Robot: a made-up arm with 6 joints. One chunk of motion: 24 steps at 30 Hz.
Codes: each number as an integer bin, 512 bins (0 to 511) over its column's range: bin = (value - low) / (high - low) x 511, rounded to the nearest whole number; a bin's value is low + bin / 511 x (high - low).
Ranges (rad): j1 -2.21..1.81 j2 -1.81..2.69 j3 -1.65..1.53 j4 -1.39..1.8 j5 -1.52..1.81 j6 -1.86..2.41
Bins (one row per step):
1: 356 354 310 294 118 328
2: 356 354 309 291 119 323
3: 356 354 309 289 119 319
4: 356 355 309 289 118 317
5: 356 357 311 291 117 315
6: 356 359 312 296 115 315
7: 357 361 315 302 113 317
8: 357 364 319 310 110 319
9: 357 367 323 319 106 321
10: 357 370 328 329 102 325
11: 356 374 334 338 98 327
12: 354 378 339 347 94 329
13: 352 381 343 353 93 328
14: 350 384 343 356 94 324
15: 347 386 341 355 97 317
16: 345 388 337 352 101 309
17: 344 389 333 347 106 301
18: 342 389 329 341 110 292
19: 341 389 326 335 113 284
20: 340 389 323 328 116 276
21: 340 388 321 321 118 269
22: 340 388 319 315 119 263
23: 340 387 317 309 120 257
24: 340 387 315 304 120 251
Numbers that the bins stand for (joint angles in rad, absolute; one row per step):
1: 0.5906 1.3074 0.2792 0.4453 -0.7510 0.8808
2: 0.5906 1.3074 0.2729 0.4266 -0.7445 0.8390
3: 0.5906 1.3074 0.2729 0.4141 -0.7445 0.8056
4: 0.5906 1.3162 0.2729 0.4141 -0.7510 0.7889
5: 0.5906 1.3338 0.2854 0.4266 -0.7576 0.7722
6: 0.5906 1.3514 0.2916 0.4578 -0.7706 0.7722
7: 0.5985 1.3691 0.3103 0.4953 -0.7836 0.7889
8: 0.5985 1.3955 0.3352 0.5452 -0.8032 0.8056
9: 0.5985 1.4219 0.3601 0.6014 -0.8292 0.8223
10: 0.5985 1.4483 0.3912 0.6638 -0.8553 0.8558
11: 0.5906 1.4835 0.4285 0.7200 -0.8814 0.8725
12: 0.5749 1.5188 0.4596 0.7762 -0.9074 0.8892
13: 0.5592 1.5452 0.4845 0.8137 -0.9140 0.8808
14: 0.5434 1.5716 0.4845 0.8324 -0.9074 0.8474
15: 0.5198 1.5892 0.4721 0.8261 -0.8879 0.7889
16: 0.5041 1.6068 0.4472 0.8074 -0.8618 0.7221
17: 0.4962 1.6156 0.4223 0.7762 -0.8292 0.6552
18: 0.4805 1.6156 0.3974 0.7387 -0.8032 0.5800
19: 0.4726 1.6156 0.3787 0.7013 -0.7836 0.5132
20: 0.4648 1.6156 0.3601 0.6576 -0.7641 0.4463
21: 0.4648 1.6068 0.3476 0.6139 -0.7510 0.3878
22: 0.4648 1.6068 0.3352 0.5764 -0.7445 0.3377
23: 0.4648 1.5980 0.3227 0.5390 -0.7380 0.2875
24: 0.4648 1.5980 0.3103 0.5078 -0.7380 0.2374

